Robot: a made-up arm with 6 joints. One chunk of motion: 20 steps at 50 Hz.
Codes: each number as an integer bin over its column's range. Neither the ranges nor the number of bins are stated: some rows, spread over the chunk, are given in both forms.
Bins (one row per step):
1: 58 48 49 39 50 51
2: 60 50 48 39 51 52
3: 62 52 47 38 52 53
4: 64 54 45 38 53 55
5: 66 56 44 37 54 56
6: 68 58 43 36 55 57
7: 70 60 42 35 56 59
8: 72 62 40 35 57 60
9: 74 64 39 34 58 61
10: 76 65 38 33 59 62
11: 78 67 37 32 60 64
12: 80 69 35 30 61 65
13: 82 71 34 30 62 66
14: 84 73 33 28 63 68
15: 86 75 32 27 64 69
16: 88 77 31 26 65 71
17: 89 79 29 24 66 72
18: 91 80 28 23 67 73
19: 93 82 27 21 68 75
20: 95 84 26 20 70 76
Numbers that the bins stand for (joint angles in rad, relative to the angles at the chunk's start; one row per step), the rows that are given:
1: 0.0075 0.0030 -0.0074 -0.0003 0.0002 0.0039
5: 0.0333 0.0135 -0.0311 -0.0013 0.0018 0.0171
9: 0.0592 0.0240 -0.0548 -0.0028 0.0034 0.0302
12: 0.0786 0.0306 -0.0738 -0.0048 0.0046 0.0407
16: 0.1044 0.0411 -0.0928 -0.0069 0.0063 0.0565
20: 0.1271 0.0503 -0.1166 -0.0099 0.0083 0.0696
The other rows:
2: 0.0139 0.0057 -0.0121 -0.0003 0.0006 0.0066
3: 0.0204 0.0083 -0.0169 -0.0008 0.0010 0.0092
4: 0.0269 0.0109 -0.0264 -0.0008 0.0014 0.0144
6: 0.0398 0.0162 -0.0359 -0.0018 0.0022 0.0197
7: 0.0463 0.0188 -0.0406 -0.0023 0.0026 0.0249
8: 0.0527 0.0214 -0.0501 -0.0023 0.0030 0.0276
10: 0.0657 0.0254 -0.0596 -0.0033 0.0038 0.0328
11: 0.0721 0.0280 -0.0643 -0.0038 0.0042 0.0381
13: 0.0851 0.0332 -0.0786 -0.0048 0.0051 0.0433
14: 0.0915 0.0359 -0.0833 -0.0059 0.0055 0.0486
15: 0.0980 0.0385 -0.0881 -0.0064 0.0059 0.0512
17: 0.1077 0.0437 -0.1023 -0.0079 0.0067 0.0591
18: 0.1141 0.0451 -0.1071 -0.0084 0.0071 0.0617
19: 0.1206 0.0477 -0.1118 -0.0094 0.0075 0.0670

